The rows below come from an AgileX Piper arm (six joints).
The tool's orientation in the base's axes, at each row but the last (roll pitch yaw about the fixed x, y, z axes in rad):
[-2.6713, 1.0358, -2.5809]
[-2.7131, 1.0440, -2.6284]
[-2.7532, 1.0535, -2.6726]
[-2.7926, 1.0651, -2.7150]
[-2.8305, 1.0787, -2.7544]
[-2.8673, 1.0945, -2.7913]
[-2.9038, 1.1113, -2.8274]
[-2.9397, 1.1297, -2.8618]
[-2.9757, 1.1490, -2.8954]
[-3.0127, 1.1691, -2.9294]
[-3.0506, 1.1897, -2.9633]
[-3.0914, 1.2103, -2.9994]
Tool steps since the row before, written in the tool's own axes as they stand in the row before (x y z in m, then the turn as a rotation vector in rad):
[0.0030, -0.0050, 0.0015, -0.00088, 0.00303, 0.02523]
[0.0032, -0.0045, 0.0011, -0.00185, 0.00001, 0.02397]
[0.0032, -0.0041, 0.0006, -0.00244, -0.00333, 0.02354]
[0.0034, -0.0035, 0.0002, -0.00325, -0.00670, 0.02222]
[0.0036, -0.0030, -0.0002, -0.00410, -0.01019, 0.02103]
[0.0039, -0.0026, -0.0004, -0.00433, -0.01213, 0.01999]
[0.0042, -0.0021, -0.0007, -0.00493, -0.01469, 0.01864]
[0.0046, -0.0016, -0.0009, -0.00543, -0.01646, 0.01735]
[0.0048, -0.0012, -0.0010, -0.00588, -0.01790, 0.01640]
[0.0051, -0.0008, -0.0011, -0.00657, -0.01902, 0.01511]
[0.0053, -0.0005, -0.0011, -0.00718, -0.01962, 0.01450]
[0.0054, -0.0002, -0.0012, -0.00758, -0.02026, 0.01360]
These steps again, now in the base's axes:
[0.0008, -0.0056, -0.0021, 0.02241, 0.00376, -0.01141]
[0.0002, -0.0051, -0.0023, 0.02212, 0.00104, -0.00936]
[-0.0004, -0.0047, -0.0023, 0.02241, -0.00209, -0.00803]
[-0.0009, -0.0041, -0.0025, 0.02199, -0.00527, -0.00616]
[-0.0014, -0.0036, -0.0026, 0.02168, -0.00859, -0.00437]
[-0.0018, -0.0032, -0.0030, 0.02105, -0.01051, -0.00347]
[-0.0022, -0.0027, -0.0032, 0.02034, -0.01302, -0.00208]
[-0.0025, -0.0022, -0.0036, 0.01955, -0.01478, -0.00094]
[-0.0027, -0.0017, -0.0039, 0.01899, -0.01622, -0.00005]
[-0.0029, -0.0013, -0.0042, 0.01818, -0.01737, 0.00114]
[-0.0029, -0.0009, -0.0045, 0.01789, -0.01797, 0.00196]
[-0.0030, -0.0006, -0.0046, 0.01725, -0.01866, 0.00266]

